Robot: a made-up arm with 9 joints.
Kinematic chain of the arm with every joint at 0, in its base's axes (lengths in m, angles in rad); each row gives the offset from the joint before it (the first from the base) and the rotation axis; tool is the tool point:
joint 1: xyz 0 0 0.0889 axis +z
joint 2: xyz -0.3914 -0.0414 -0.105 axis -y
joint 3: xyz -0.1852 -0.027 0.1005 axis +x
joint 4: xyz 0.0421 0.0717 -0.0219 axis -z
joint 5: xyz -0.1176 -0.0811 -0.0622 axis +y
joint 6: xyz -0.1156 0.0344 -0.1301 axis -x
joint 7: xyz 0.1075 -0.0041 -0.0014 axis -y
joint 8: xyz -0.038 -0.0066 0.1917 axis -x
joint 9: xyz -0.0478 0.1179 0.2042 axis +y
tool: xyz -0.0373 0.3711 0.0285
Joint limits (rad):
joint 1: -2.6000..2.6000
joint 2: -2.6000..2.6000
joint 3: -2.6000..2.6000
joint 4: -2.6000..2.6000
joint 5: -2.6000..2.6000
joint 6: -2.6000..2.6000
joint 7: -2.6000..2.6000
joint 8: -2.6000..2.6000
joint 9: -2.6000..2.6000
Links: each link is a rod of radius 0.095 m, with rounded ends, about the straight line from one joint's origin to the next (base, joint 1, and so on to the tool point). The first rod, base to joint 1, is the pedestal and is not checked.
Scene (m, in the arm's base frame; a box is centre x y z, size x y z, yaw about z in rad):
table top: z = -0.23
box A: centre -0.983 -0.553 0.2 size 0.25 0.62 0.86 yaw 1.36
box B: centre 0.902 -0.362 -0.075 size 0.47 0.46 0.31 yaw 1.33
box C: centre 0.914 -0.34 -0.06 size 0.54 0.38 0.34 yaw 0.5
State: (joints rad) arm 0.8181 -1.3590 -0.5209 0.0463 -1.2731 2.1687 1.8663 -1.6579 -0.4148
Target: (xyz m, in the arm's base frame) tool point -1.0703 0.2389 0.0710
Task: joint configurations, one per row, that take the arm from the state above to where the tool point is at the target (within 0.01 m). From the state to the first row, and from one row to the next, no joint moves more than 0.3 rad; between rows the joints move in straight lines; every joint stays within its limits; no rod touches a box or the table.
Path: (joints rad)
1: 0.5712 -1.4284 -0.5718 0.0170 -1.0010 2.2289 1.9418 -1.7692 -0.6021
2: 0.3243 -1.4978 -0.6227 -0.0123 -0.7289 2.2891 2.0173 -1.8806 -0.7895
3: 0.0774 -1.5673 -0.6737 -0.0416 -0.4568 2.3493 2.0928 -1.9919 -0.9768
4: -0.1695 -1.6367 -0.7246 -0.0709 -0.1847 2.4095 2.1683 -2.1032 -1.1642
5: -0.4164 -1.7061 -0.7755 -0.1002 0.0874 2.4698 2.2438 -2.2146 -1.3515
6: -0.6633 -1.7755 -0.8264 -0.1296 0.3595 2.5300 2.3193 -2.3259 -1.5389
7: -0.5107 -1.6350 -0.7399 -0.0257 0.0664 2.4798 2.1678 -2.2558 -1.3250
8: -0.3581 -1.4944 -0.6533 0.0781 -0.2268 2.4297 2.0162 -2.1858 -1.1112
9: -0.2055 -1.3539 -0.5667 0.1819 -0.5199 2.3796 1.8647 -2.1157 -0.8973
10: -0.0529 -1.2133 -0.4801 0.2857 -0.8130 2.3294 1.7131 -2.0456 -0.6835
11: 0.0997 -1.0727 -0.3935 0.3895 -1.1062 2.2793 1.5616 -1.9755 -0.4697
12: 0.2523 -0.9322 -0.3070 0.4933 -1.3993 2.2291 1.4100 -1.9054 -0.2558
13: 0.0981 -1.1348 -0.0116 0.4032 -1.4667 2.5018 1.4393 -1.9576 -0.3844

